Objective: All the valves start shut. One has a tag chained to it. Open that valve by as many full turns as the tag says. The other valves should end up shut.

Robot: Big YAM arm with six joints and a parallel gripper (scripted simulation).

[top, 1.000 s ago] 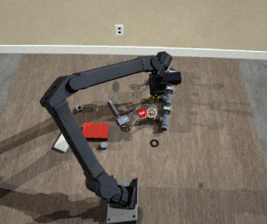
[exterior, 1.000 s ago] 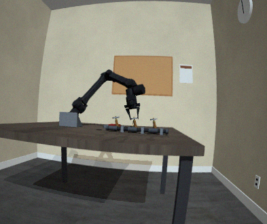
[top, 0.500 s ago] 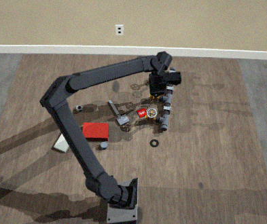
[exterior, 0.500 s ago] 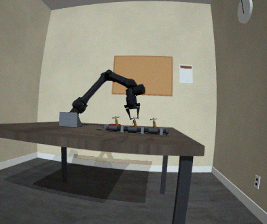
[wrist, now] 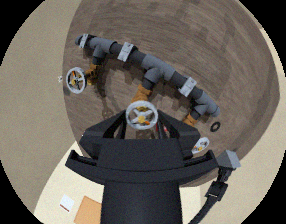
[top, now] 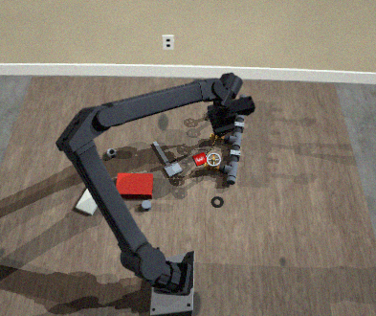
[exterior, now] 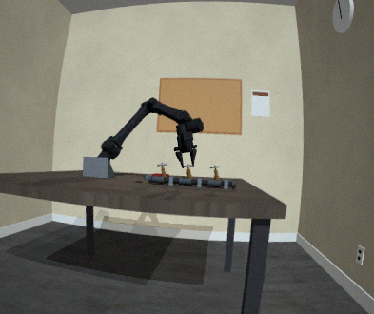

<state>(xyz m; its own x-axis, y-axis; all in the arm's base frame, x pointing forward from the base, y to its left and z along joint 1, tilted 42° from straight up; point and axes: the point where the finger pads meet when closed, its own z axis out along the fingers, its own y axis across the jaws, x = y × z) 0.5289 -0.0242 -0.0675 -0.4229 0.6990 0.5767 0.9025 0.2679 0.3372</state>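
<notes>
My gripper is now 9 cm above the red tag, 7 cm past it and 4 cm to the right of it. The rest, counted from my hand: grey hammer-like tool: 17 cm to the left, 11 cm behind, 8 cm below; then small grey cylinder: 29 cm behind, 20 cm to the left, 8 cm below; then red block: 25 cm to the left, 23 cm behind, 8 cm below.
</notes>
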